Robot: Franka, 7 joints.
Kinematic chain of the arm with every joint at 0, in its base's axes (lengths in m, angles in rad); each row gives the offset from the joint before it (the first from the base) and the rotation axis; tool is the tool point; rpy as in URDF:
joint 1: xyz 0 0 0.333 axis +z
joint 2: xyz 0 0 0 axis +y
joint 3: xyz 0 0 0.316 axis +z
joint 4: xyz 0.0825 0 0 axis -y
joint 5: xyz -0.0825 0 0.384 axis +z
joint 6: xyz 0 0 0 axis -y
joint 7: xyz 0.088 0 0 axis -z
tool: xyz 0 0 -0.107 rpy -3.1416 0 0
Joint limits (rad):
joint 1: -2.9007..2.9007
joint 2: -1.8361..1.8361
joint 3: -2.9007..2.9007
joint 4: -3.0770..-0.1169
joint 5: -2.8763..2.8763
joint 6: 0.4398..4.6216
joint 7: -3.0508..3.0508
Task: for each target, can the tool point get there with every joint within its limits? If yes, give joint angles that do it. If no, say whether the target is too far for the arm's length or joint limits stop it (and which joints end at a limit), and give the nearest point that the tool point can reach.
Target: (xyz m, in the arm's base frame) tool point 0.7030 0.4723 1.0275
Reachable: no: too far | nearest point 0.5506 0.3699 0.8770 | short by 0.237 m
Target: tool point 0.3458 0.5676 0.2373
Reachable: yes | joints 1.9469 1.3006 -1.2048 -1.9254 0.0288 3.6229 2.4498
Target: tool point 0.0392 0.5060 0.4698
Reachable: yes | joints -0.5968 -0.5744 2.1477 -1.8179 1.9937 4.1522 0.8648
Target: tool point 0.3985 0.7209 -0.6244
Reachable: no: too far | nearest point 0.2816 0.5094 -0.2689 | short by 0.430 m
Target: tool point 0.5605 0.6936 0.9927
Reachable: no: too far | nearest point 0.4335 0.5364 0.8432 | short by 0.251 m
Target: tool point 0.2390 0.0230 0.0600
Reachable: yes | joints 2.1237 1.4358 -0.6216 -2.7579 -0.8924 2.2107 0.5146
